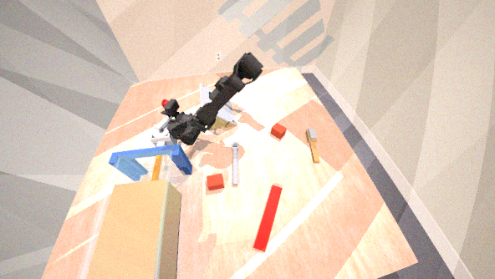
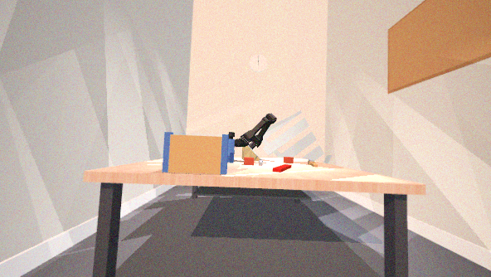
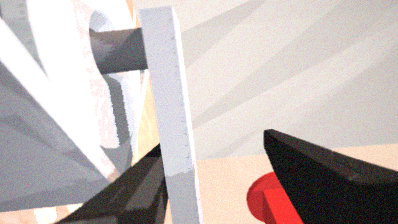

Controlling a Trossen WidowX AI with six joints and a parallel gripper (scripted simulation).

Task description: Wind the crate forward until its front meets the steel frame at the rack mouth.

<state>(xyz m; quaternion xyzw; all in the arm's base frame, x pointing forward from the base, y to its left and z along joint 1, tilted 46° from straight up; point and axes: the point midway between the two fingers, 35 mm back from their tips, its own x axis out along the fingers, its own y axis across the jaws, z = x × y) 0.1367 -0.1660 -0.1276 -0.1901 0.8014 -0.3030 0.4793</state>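
Now: gripper tip 4 cm to the right of the red grip, 3 cm past it and 2 cm below it. Also, from my gripper tip: blue steel frame: 20 cm ahead, 3 cm to the right, 2 cm below; grey winch: 10 cm below, 3 cm to the right, 3 cm ahead; grey crank arm: 2 cm to the left, 1 cm below.
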